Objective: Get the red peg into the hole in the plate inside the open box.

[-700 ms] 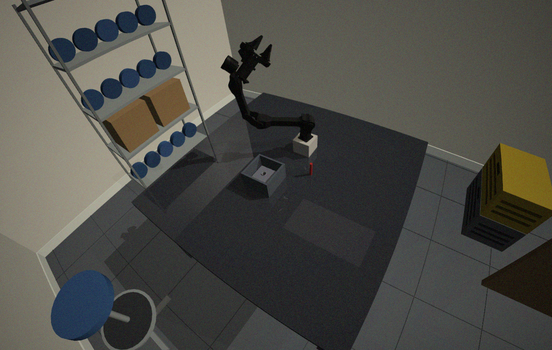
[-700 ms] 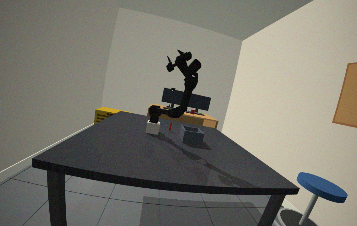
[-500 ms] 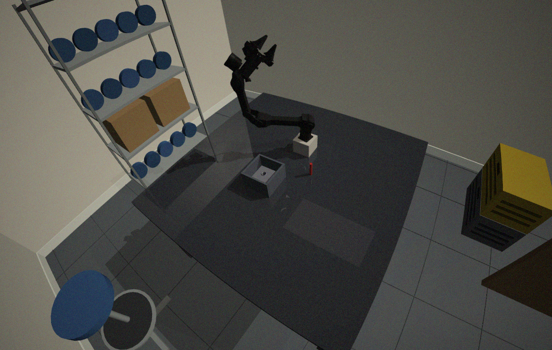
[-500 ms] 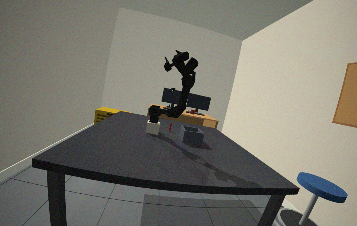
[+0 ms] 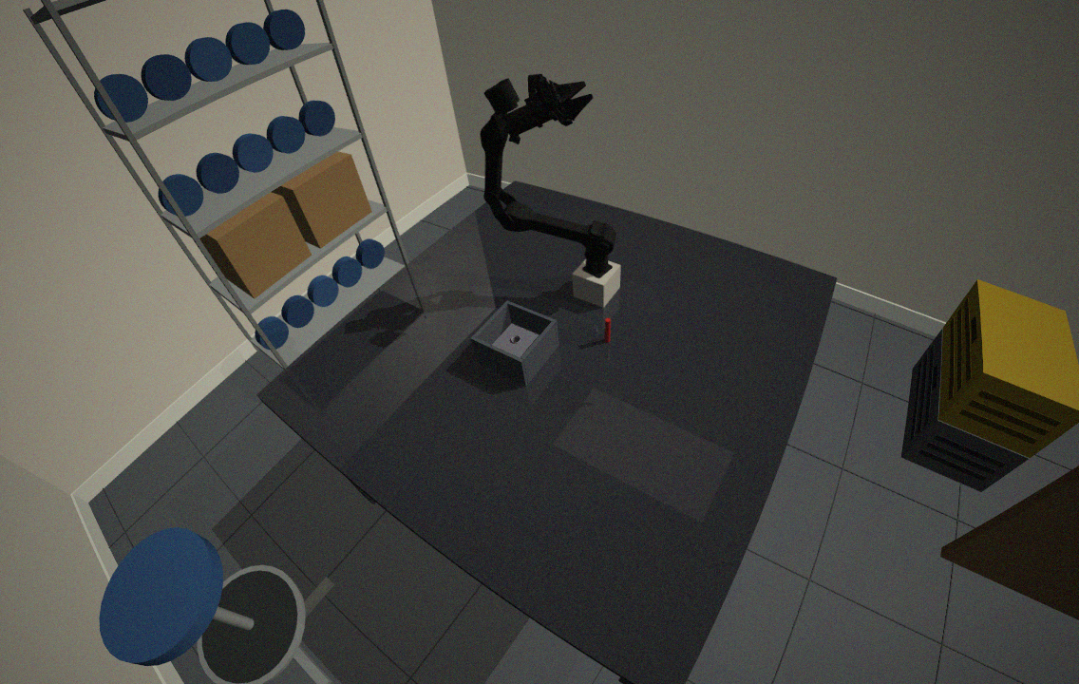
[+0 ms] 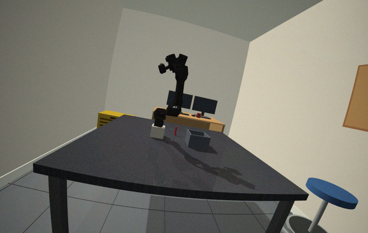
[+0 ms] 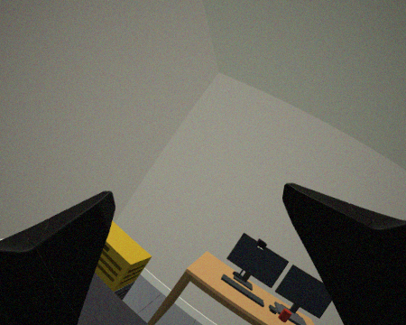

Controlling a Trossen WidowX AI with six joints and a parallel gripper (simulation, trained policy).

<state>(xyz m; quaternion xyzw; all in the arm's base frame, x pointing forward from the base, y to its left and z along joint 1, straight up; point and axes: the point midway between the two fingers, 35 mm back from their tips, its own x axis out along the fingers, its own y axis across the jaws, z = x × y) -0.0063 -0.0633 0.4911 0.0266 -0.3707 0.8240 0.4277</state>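
My gripper tip is 550 mm above the red peg, 180 mm to the right of it and 170 mm short of it. From my gripper tip the other things lie so: plate 550 mm below, 360 mm ahead, 30 mm to the left; grey box 560 mm below, 360 mm ahead, 30 mm to the left.
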